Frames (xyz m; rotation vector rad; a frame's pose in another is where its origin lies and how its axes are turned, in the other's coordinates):
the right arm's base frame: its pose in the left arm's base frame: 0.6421 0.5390 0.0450 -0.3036 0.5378 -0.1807
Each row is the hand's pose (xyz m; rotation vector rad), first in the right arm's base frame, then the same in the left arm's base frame.
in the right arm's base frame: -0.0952 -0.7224 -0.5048 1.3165 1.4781 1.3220
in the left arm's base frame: 0.2304 -0.2355 -0.0832 1.6254 1.7758 0.6155
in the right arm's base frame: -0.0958 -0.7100 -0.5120 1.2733 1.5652 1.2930
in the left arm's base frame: 0.2273 -0.2254 -0.0929 1.5956 1.8669 0.5907
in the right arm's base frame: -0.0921 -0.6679 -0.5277 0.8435 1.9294 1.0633
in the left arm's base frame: 0.2259 -0.1905 -0.1213 1.1825 2.3187 0.4395
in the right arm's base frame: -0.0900 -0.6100 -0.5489 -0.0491 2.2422 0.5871
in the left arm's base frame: 0.2216 -0.1416 -0.1587 0.1767 2.8037 0.1641
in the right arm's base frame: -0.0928 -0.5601 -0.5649 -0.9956 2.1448 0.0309
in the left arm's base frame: 0.2153 -0.0978 -0.1869 -1.0419 2.7895 -0.1328
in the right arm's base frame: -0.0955 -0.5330 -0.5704 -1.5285 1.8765 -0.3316
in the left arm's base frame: 0.2125 -0.0729 -0.1991 -1.7778 2.4845 -0.3187
